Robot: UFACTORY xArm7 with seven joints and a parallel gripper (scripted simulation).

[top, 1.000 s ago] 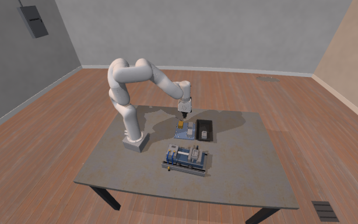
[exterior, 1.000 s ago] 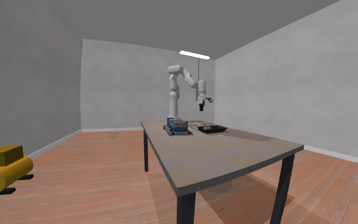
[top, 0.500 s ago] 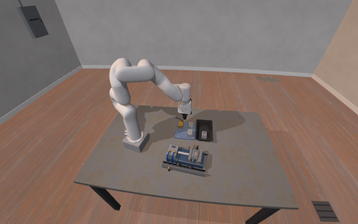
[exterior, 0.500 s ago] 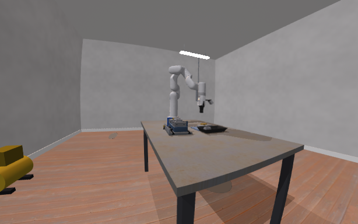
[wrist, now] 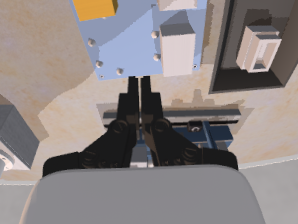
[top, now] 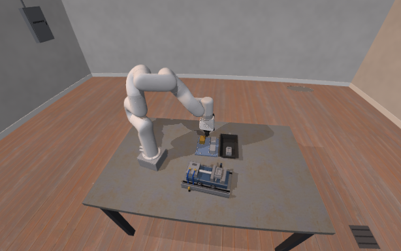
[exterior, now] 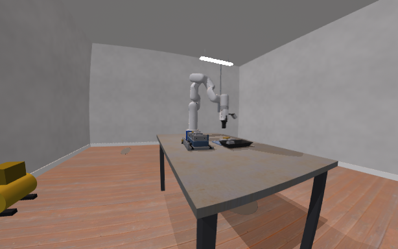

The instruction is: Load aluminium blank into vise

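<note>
Right now the brass blank is 13 cm below my hand, 6 cm to the left of it and 5 cm behind it. The rest, counted from my hand: white piston rod (27 cm to the right, 8 cm below, 4 cm ahead); then vise (27 cm to the right, 12 cm below, 6 cm ahead).
</note>
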